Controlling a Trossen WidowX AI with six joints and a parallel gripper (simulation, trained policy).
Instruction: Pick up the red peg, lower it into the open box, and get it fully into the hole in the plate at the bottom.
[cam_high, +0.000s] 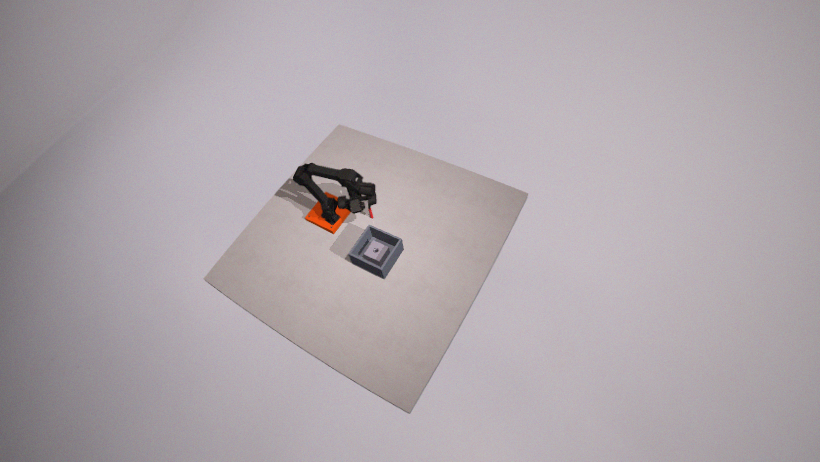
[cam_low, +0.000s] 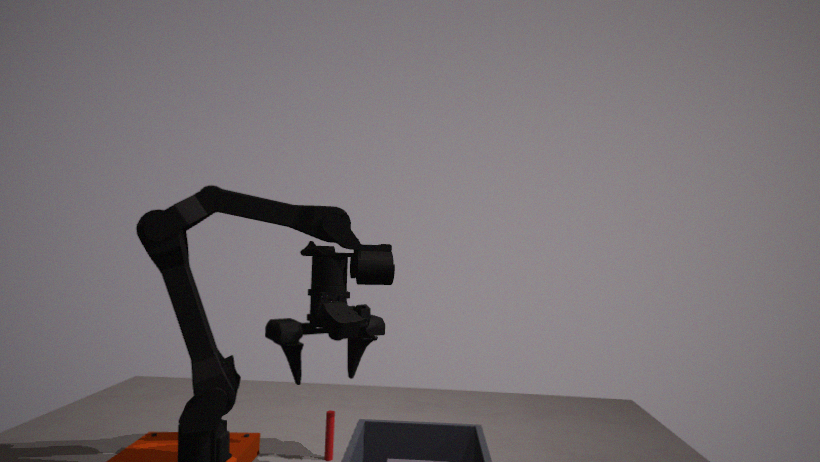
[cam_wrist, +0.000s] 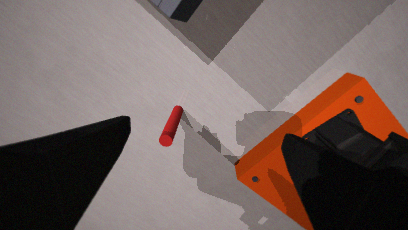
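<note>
Right now the red peg is 110 mm below my gripper tip, 70 mm to the left of it and 10 mm behind it. Round my gripper tip: grey box 170 mm ahead, 120 mm below, 100 mm to the right; then light plate 170 mm ahead, 100 mm to the right, 100 mm below.
</note>
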